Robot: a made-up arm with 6 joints.
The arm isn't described. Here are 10 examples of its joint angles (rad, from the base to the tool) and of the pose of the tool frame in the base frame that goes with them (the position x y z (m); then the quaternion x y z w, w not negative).
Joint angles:
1: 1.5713 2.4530 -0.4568 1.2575 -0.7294 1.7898
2: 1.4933 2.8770 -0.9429 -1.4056 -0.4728 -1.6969
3: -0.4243 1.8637 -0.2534 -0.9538 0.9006 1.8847
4: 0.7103 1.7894 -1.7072 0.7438 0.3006 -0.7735
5: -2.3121 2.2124 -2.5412 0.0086 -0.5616 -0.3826
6: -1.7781 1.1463 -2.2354 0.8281 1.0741 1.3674
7: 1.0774 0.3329 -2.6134 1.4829 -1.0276 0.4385
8: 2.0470 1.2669 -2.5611 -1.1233 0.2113 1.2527
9: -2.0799 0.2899 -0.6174 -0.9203 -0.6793 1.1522
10: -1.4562 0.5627 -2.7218 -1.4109 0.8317 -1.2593
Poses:
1: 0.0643 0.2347 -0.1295 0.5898 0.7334 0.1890 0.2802
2: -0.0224 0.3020 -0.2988 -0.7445 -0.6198 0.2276 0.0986
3: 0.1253 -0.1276 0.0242 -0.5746 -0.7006 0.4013 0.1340
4: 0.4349 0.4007 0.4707 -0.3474 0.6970 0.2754 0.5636
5: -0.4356 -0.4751 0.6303 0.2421 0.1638 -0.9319 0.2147
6: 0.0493 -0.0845 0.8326 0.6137 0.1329 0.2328 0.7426
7: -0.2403 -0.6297 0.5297 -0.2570 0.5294 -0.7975 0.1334
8: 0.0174 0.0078 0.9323 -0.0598 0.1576 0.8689 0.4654
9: 0.0345 -0.0424 0.4959 0.2273 0.3428 -0.6309 0.6579
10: -0.1398 0.5683 0.6659 -0.4474 -0.0155 0.8418 0.3016
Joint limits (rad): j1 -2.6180..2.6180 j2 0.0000..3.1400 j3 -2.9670..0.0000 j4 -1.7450..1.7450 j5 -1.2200..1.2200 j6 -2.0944..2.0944
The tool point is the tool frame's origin. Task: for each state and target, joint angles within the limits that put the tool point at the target. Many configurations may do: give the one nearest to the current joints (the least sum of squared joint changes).
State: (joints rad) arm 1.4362 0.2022 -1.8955 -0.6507 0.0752 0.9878
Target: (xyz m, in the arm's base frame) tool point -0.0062 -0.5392 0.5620
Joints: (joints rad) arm 1.4923 0.0000 -1.8735 -0.6551 0.6261 0.9878
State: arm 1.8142 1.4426 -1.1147 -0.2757 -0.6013 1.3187
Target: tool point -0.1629 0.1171 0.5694
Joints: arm 2.3636 0.8384 -0.8920 -0.4601 -0.7553 1.3187
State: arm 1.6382 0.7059 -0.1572 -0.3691 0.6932 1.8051
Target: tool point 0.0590 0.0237 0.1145
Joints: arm 1.2663 0.6655 0.0000 -0.5589 1.1566 1.8051
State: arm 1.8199 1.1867 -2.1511 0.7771 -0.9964 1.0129
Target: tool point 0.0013 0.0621 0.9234
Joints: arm 2.0434 1.3498 -2.4560 0.5376 -0.6009 1.0129
